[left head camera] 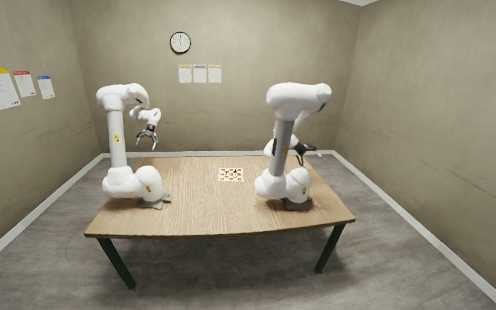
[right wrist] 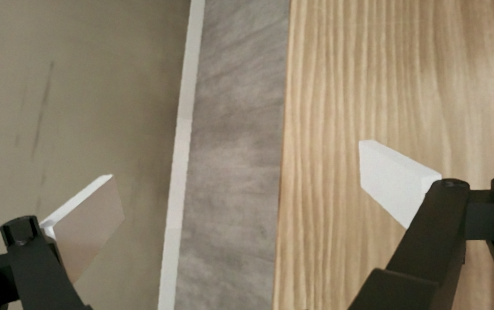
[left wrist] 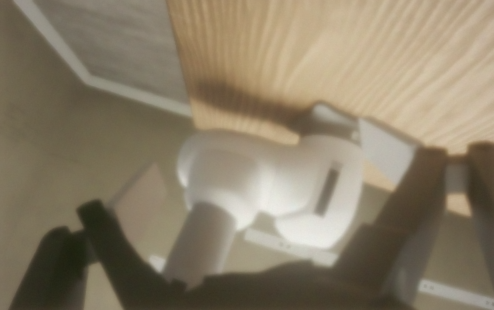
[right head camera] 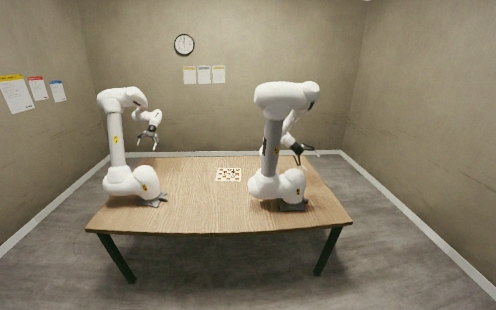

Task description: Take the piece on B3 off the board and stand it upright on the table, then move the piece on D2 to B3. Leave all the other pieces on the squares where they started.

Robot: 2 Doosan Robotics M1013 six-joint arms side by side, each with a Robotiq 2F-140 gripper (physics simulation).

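The chessboard lies on the table between the two arms, towards its back edge. Small dark and light pieces stand on it, too small to tell which squares they are on. My left gripper is open and empty, high above the table's back left part, away from the board. My right gripper is open and empty, tilted above the table's back right part, to the right of the board. The pieces and the board do not show in either wrist view.
The wooden table carries both white arm bases. The upright right arm stands to the right of the board. The left arm stands at the table's left side. Walls surround the table.
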